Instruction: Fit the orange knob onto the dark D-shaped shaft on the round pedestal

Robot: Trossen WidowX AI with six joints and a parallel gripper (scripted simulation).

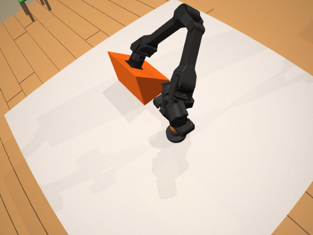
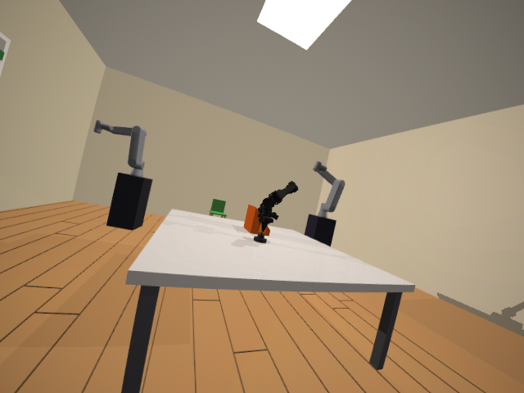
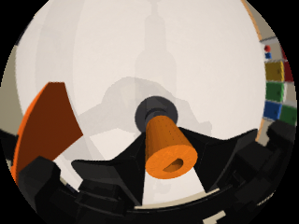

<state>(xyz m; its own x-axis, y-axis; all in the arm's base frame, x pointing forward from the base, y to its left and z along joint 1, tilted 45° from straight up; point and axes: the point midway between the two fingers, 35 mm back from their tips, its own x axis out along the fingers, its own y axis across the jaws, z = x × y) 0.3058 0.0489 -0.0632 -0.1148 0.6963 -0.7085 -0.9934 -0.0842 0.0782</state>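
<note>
The orange knob lies 20 mm above my gripper tip. The rest, counted from my gripper tip: round pedestal (40 mm below).
</note>
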